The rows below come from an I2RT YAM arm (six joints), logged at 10 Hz.
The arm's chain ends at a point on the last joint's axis. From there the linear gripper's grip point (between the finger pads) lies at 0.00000 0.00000 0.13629 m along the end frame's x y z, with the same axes.
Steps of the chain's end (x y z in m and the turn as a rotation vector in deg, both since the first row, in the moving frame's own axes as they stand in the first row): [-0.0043 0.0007 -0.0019 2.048 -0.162 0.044]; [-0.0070 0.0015 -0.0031 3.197 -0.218 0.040]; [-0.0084 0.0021 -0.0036 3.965 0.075 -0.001]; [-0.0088 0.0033 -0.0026 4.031 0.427 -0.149]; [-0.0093 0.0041 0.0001 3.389 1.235 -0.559]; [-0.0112 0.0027 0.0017 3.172 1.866 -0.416]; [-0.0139 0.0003 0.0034 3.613 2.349 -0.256]
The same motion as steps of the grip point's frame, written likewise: [-0.0047 -0.0042 -0.0020 2.048 -0.162 0.044]; [-0.0075 -0.0061 -0.0033 3.197 -0.218 0.040]; [-0.0082 -0.0073 -0.0039 3.965 0.075 -0.001]; [-0.0078 -0.0063 -0.0029 4.031 0.427 -0.149]; [-0.0064 -0.0040 -0.0002 3.389 1.235 -0.559]; [-0.0068 -0.0049 0.0014 3.172 1.866 -0.416]; [-0.0083 -0.0083 0.0030 3.613 2.349 -0.256]
